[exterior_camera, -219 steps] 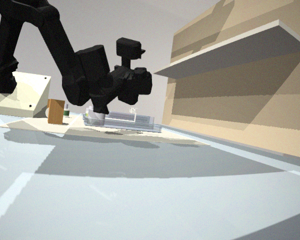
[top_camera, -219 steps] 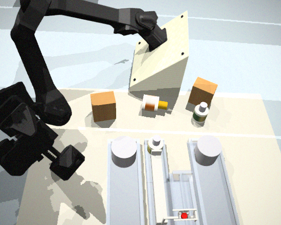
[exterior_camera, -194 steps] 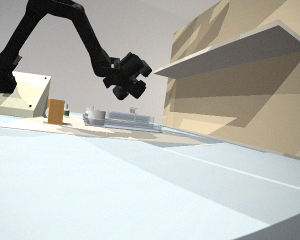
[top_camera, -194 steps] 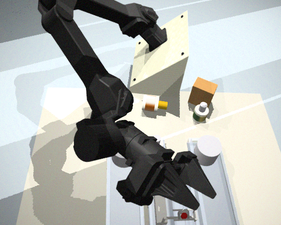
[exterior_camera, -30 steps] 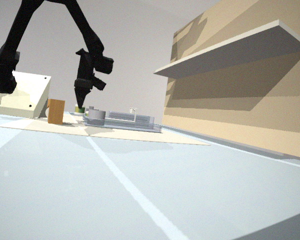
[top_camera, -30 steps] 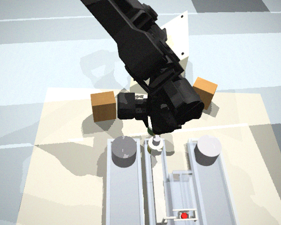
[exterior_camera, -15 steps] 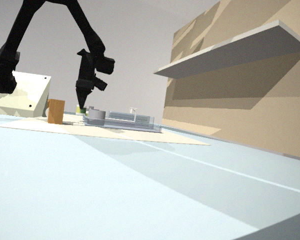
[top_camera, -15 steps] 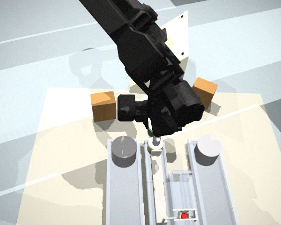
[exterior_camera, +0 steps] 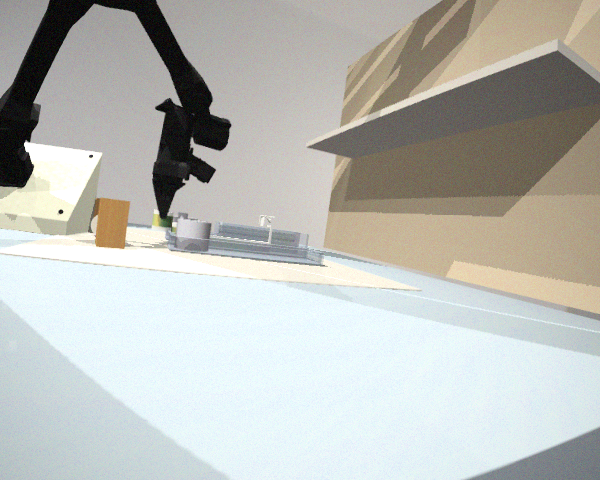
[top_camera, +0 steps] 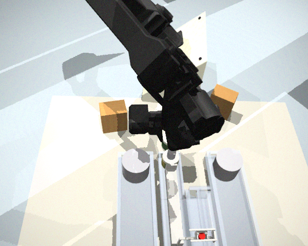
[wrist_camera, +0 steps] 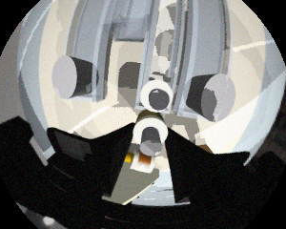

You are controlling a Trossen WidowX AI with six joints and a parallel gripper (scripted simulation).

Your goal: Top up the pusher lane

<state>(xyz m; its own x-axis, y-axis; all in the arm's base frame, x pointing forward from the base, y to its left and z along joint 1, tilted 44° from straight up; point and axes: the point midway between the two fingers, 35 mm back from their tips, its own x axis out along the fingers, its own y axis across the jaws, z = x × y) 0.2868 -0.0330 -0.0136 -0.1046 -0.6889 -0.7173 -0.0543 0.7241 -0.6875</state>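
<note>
Right now my gripper tip is 180 mm short of the grey lane rack, 30 mm to the right of it and 30 mm above it. Round my gripper tip: red mark (220 mm ahead, 50 mm to the left, 20 mm above); shelf (550 mm ahead, 20 mm to the left, 320 mm above).
</note>
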